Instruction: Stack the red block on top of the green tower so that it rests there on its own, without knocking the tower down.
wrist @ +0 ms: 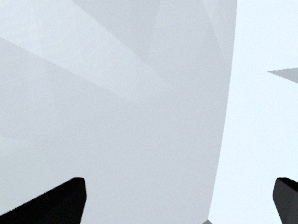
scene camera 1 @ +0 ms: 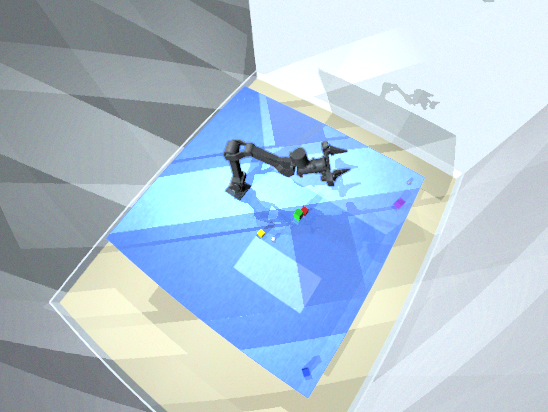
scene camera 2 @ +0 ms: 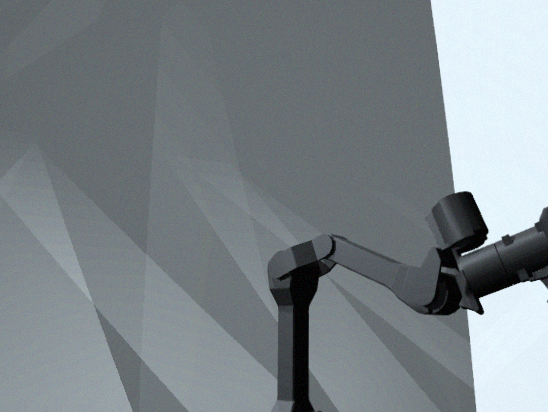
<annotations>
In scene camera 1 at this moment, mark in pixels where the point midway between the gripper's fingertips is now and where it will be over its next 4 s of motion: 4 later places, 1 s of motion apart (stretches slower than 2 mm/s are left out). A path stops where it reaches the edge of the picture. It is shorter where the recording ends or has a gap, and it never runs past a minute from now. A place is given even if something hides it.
My gripper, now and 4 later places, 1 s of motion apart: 349, 159; 335, 198; 306, 206; 304, 210; 304, 209
</annotations>
